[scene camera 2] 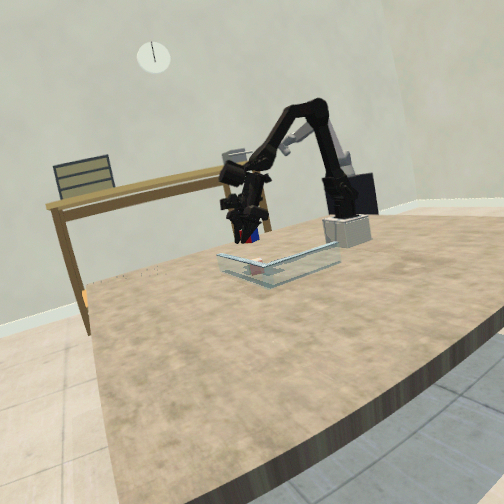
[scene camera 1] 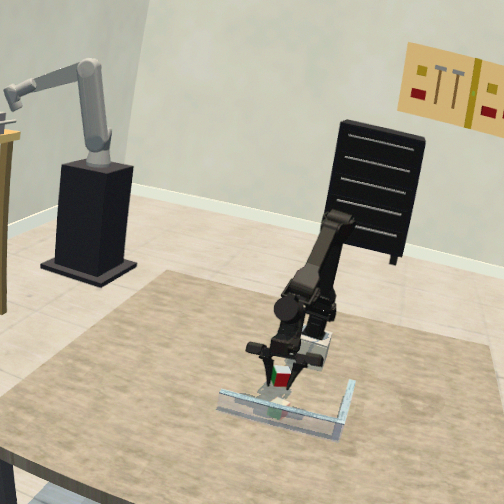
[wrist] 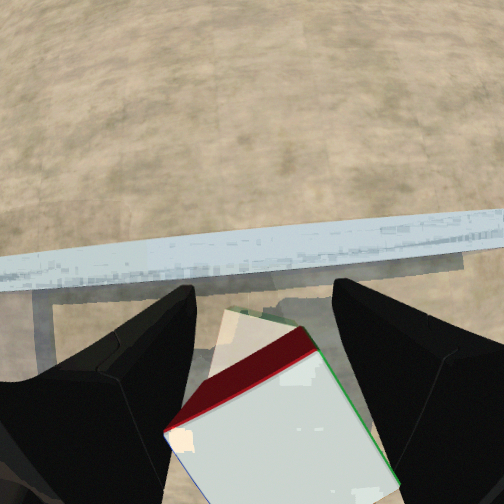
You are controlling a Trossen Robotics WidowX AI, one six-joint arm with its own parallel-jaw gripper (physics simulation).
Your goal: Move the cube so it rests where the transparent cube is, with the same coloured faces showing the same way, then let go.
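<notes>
The cube [scene camera 1: 283, 377] has white, red, green and blue faces. My gripper [scene camera 1: 281, 372] is shut on it and holds it above the table. In the wrist view the cube [wrist: 282, 430] sits between the two black fingers [wrist: 265, 400], white face toward the camera, red face at its upper left. Just under the cube a pale transparent cube [wrist: 245, 335] shows on the table, inside the corner of a pale L-shaped rail [scene camera 1: 300, 410]. In scene camera 2 the gripper [scene camera 2: 247, 225] holds the cube [scene camera 2: 249, 235] just above the rail [scene camera 2: 280, 262].
The arm's base [scene camera 2: 345, 228] stands at the rail's far end. A wooden table [scene camera 2: 150, 200] stands behind. A second grey arm on a black pedestal [scene camera 1: 90, 215] and a black slatted panel [scene camera 1: 375, 190] stand off the table.
</notes>
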